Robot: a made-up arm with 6 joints.
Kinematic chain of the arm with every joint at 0, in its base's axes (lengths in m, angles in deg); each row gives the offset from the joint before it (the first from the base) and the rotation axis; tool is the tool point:
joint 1: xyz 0 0 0.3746 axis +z
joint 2: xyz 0 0 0 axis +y
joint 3: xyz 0 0 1.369 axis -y
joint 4: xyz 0 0 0 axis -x
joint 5: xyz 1.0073 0 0 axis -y
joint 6: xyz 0 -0.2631 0 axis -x
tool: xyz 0 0 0
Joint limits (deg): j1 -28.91..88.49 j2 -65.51..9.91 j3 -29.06..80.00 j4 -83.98..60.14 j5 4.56..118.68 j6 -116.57..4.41
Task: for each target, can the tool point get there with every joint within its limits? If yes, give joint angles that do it. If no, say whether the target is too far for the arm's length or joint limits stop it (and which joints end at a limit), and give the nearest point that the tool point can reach.
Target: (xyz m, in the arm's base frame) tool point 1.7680 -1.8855 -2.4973
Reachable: no: too far | nearest point 0.7089 -0.5085 0.9013 | short by 3.817 m
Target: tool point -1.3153 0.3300 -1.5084
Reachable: no: joint limits stop it (at a limit: joint 1, joint 2, joint 3, joint 4) | nearest point 0.0501 0.8532 0.8862 | short by 2.806 m
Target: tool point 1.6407 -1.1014 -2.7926
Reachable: no: too far | nearest point 0.7344 -0.4371 0.8862 | short by 3.847 m
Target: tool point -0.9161 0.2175 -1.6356
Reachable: no: joint limits stop it (at a limit: joint 1, joint 2, joint 3, joint 4) | nearest point 0.0501 0.8532 0.8862 | short by 2.774 m
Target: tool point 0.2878 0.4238 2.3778
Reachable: yes | joints 75.85 -12.59 16.95 48.16 59.07 -63.65
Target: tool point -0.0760 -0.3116 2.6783
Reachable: yes | joints 21.56 -16.13 64.16 -5.58 75.88 -46.81
